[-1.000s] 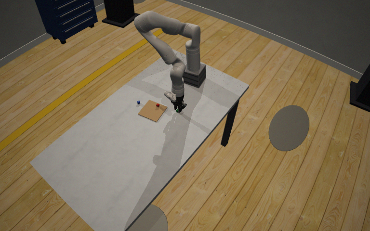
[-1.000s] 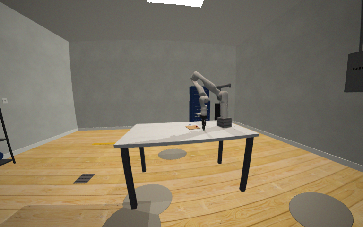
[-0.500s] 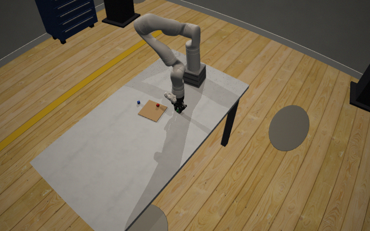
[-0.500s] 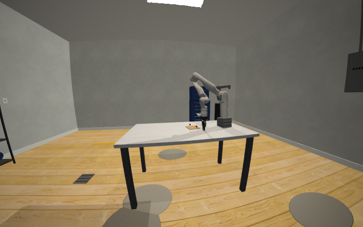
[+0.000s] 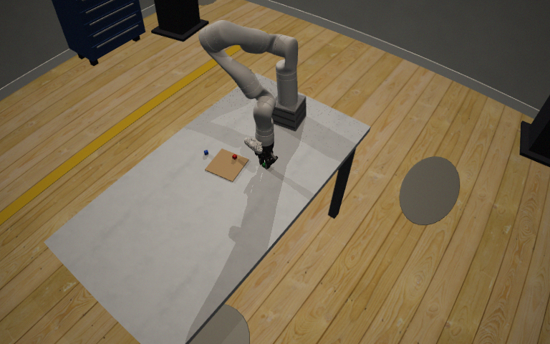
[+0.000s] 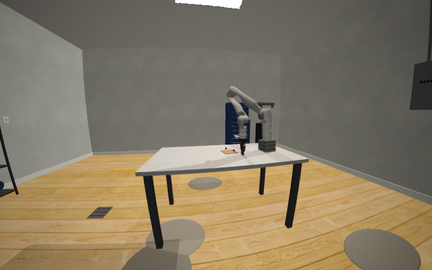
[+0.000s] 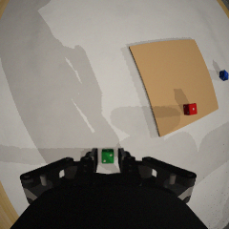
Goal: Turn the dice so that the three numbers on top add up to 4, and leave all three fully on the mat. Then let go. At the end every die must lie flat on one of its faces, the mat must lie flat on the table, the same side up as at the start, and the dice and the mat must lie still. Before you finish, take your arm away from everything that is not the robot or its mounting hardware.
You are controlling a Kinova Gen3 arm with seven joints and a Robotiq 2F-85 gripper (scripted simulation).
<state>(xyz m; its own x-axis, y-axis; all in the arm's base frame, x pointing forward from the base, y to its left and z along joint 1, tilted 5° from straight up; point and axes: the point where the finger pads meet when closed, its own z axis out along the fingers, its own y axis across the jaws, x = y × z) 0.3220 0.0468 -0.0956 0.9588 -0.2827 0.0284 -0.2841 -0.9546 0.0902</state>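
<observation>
The green die is 10 mm below my hand. The rest, counted from my hand: blue die (260 mm to the right, 60 mm ahead, 10 mm below); then tan mat (150 mm to the right, 70 mm ahead, 20 mm below); then red die (140 mm to the right, 30 mm ahead, 10 mm below).
</observation>
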